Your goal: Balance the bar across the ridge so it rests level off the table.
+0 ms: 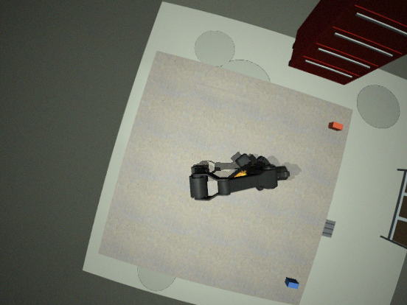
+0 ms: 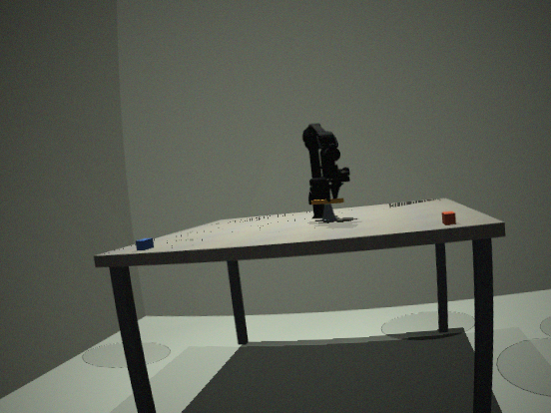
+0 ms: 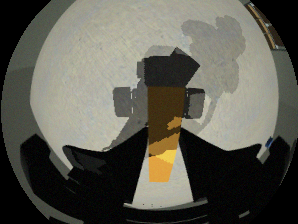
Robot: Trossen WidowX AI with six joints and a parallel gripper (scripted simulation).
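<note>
My gripper tip is 2 cm to the left of the yellow bar and 2 cm past it. Round my gripper tip: orange block 49 cm ahead, 41 cm to the left, 6 cm below; then blue block 59 cm to the right, 49 cm ahead, 6 cm below.
</note>
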